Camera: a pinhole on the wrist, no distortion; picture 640 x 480 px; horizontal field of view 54.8 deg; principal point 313.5 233.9 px. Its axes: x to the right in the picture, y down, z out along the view. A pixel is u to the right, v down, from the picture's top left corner.
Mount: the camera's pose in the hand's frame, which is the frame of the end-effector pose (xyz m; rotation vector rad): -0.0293 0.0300 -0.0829 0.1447 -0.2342 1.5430
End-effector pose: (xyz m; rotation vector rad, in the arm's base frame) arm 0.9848 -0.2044 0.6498 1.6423 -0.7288 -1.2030
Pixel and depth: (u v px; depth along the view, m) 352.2 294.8 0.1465
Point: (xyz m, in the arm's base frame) 0.9105 -0.1816 0.6690
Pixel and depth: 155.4 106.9 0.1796
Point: 0.9029 -0.2069 0.5910
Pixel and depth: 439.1 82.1 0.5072
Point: 0.5949 -0.4129 0.5967
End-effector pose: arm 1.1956 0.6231 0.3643 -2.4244 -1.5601 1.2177
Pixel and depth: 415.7 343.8 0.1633
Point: 1.1470 0.5311 0.3415
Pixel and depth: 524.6 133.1 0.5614
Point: 0.9513 0.4134 -0.0433
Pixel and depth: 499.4 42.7 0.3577
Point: 1.0634 0.5357 0.1031
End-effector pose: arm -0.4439 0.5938 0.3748 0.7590 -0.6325 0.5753
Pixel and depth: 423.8 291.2 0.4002
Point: -0.6056 0.3294 0.4948
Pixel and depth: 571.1 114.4 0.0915
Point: -0.4900 0.6041 0.3919
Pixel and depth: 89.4 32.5 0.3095
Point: -0.3645 0.3640 0.4525
